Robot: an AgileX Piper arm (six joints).
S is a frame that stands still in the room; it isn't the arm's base.
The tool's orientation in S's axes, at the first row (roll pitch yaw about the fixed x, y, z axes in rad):
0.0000 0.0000 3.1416
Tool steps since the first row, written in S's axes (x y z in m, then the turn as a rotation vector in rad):
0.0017 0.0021 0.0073 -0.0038 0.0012 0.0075
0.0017 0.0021 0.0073 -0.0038 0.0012 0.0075
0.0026 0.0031 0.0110 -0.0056 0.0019 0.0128
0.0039 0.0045 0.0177 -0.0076 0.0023 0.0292
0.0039 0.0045 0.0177 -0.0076 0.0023 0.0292
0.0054 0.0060 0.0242 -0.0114 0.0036 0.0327
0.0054 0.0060 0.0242 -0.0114 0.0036 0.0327
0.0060 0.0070 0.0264 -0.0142 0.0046 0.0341
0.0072 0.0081 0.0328 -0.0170 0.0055 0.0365
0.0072 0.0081 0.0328 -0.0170 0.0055 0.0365
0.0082 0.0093 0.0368 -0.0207 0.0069 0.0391
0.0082 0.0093 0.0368 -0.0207 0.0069 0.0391
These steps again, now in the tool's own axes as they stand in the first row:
-0.0017 -0.0021 0.0073 0.0038 -0.0012 0.0075
-0.0017 -0.0021 0.0073 0.0038 -0.0012 0.0075
-0.0026 -0.0031 0.0110 0.0056 -0.0019 0.0128
-0.0039 -0.0045 0.0177 0.0076 -0.0023 0.0292
-0.0039 -0.0045 0.0177 0.0076 -0.0023 0.0292
-0.0054 -0.0060 0.0242 0.0114 -0.0036 0.0327
-0.0054 -0.0060 0.0242 0.0114 -0.0036 0.0327
-0.0060 -0.0070 0.0264 0.0142 -0.0046 0.0341
-0.0072 -0.0081 0.0328 0.0170 -0.0055 0.0365
-0.0072 -0.0081 0.0328 0.0170 -0.0055 0.0365
-0.0082 -0.0093 0.0368 0.0207 -0.0069 0.0391
-0.0082 -0.0093 0.0368 0.0207 -0.0069 0.0391

